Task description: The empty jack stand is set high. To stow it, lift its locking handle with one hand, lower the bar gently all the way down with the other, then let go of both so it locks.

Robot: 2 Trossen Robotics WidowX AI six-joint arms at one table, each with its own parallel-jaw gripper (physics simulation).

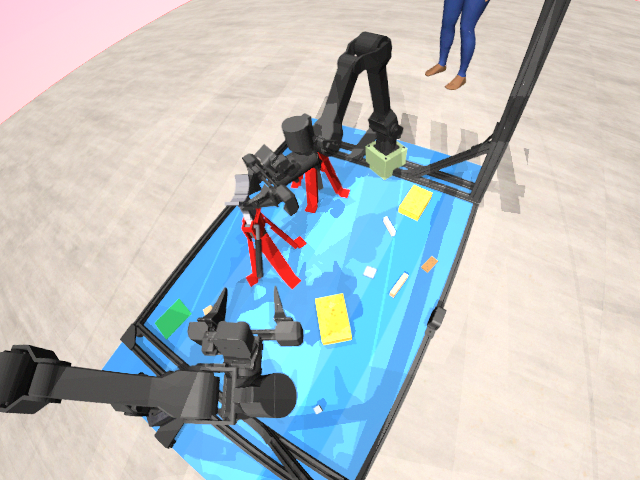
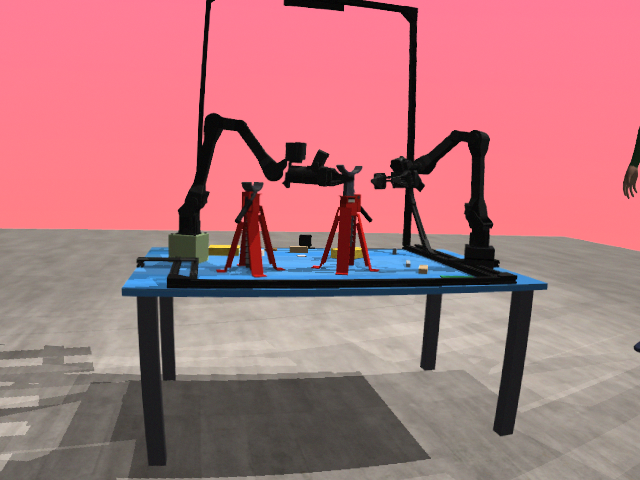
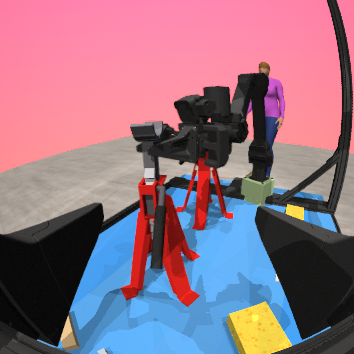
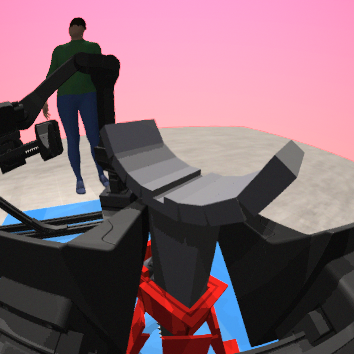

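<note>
The near red jack stand [image 1: 270, 252] [image 2: 348, 238] [image 3: 144, 232] [image 4: 182, 309] has its grey bar [image 3: 149, 168] [image 4: 180, 260] raised high, with the saddle [image 1: 240, 190] [image 2: 349, 170] [image 4: 197, 189] on top. My right gripper [image 1: 268, 197] [image 2: 339, 178] [image 3: 141, 149] [image 4: 180, 203] is shut on the bar just below the saddle. The dark locking handle [image 1: 258, 254] [image 3: 159, 228] [image 2: 365, 213] hangs down the stand's front. My left gripper [image 1: 249, 307] [image 2: 377, 181] [image 3: 181, 213] is open and empty, level with the saddle, in front of the stand and apart from the handle.
A second red jack stand [image 1: 315, 183] [image 2: 251, 233] [image 3: 204, 197] stands behind, set low. Two yellow sponges [image 1: 333, 318] [image 1: 415, 202], a green patch [image 1: 172, 318] and small blocks lie on the blue table [image 1: 375, 362]. A black frame [image 1: 413, 352] edges it. A person [image 1: 458, 38] stands beyond.
</note>
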